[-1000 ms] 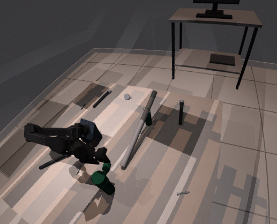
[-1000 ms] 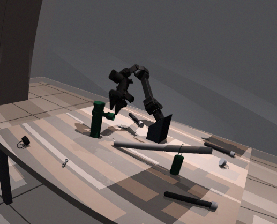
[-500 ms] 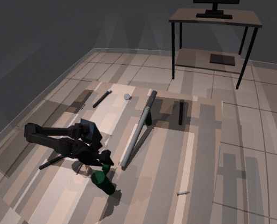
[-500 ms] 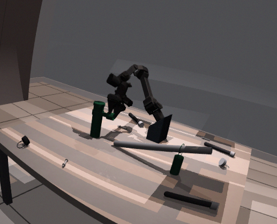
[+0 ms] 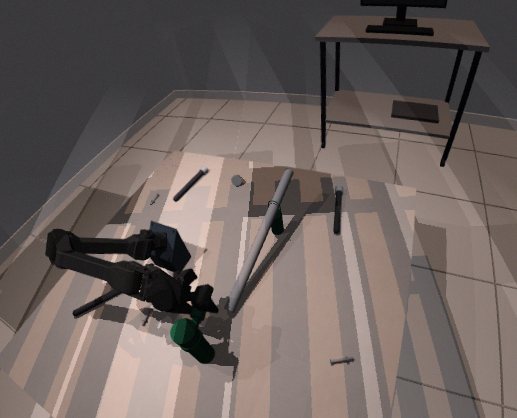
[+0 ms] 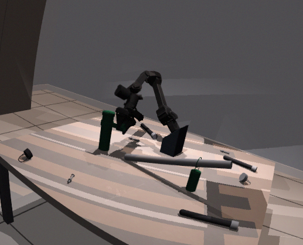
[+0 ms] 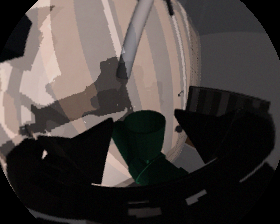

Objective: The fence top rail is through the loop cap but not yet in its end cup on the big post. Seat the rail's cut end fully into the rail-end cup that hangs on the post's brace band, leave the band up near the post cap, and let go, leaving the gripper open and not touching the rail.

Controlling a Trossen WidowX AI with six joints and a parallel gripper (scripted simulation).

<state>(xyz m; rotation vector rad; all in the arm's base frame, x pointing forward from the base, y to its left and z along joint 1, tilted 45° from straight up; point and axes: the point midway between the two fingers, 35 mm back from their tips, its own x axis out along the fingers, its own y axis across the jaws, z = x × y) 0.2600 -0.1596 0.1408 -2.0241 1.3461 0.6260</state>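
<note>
Right now my gripper tip is 2 cm to the left of the rail-end cup, 2 cm below it and 2 cm past it. Round my gripper tip: black clamp (43 cm ahead, 29 cm to the right, 11 cm below); then green line post (43 cm to the left, 10 cm ahead, 2 cm below).
</note>
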